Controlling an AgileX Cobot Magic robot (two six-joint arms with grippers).
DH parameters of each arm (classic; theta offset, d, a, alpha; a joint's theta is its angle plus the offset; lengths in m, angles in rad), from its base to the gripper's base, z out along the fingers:
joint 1: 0 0.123 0 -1.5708
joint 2: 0.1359 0 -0.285 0
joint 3: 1.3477 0 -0.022 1.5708
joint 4: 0 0.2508 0 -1.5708
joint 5: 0 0 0.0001 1.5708
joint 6: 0 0.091 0 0
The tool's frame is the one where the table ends.
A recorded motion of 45 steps. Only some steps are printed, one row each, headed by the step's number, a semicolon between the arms.
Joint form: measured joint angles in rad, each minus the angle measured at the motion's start. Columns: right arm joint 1, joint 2, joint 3, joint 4, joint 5, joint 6; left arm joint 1, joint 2, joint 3, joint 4, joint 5, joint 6.
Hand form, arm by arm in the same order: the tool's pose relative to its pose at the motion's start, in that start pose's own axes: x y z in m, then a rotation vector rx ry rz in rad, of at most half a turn. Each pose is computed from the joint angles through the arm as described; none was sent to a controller.
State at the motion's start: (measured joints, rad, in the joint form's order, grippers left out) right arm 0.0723 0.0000 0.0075 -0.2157 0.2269 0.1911; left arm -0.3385 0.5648 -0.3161 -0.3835 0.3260 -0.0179
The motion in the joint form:
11: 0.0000 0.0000 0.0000 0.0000 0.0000 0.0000; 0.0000 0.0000 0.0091 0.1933 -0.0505 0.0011
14: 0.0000 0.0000 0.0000 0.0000 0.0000 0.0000; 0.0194 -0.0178 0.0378 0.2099 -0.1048 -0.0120
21: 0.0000 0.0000 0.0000 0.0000 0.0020 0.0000; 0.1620 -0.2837 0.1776 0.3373 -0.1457 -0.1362
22: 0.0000 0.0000 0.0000 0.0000 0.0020 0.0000; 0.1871 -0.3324 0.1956 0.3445 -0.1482 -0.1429
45: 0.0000 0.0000 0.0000 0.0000 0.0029 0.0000; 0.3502 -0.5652 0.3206 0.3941 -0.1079 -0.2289
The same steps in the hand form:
11: 0.0000 0.0000 0.0000 0.0000 0.0000 0.0000; -0.0024 0.0059 0.0006 -0.0590 -0.0426 0.1850
14: 0.0000 0.0000 0.0000 0.0000 0.0000 0.0000; -0.0003 0.0104 0.0000 -0.0767 -0.0923 0.1805
21: 0.0002 0.0000 0.0000 0.0004 0.0020 0.0000; 0.0256 0.0322 -0.0241 -0.1860 -0.2990 0.1406
22: 0.0002 0.0000 0.0000 0.0004 0.0020 0.0000; 0.0294 0.0344 -0.0280 -0.2014 -0.3383 0.1366
45: 0.0003 -0.0001 0.0000 0.0006 0.0028 0.0000; 0.0618 0.0535 -0.0334 -0.3337 -0.4572 0.0577

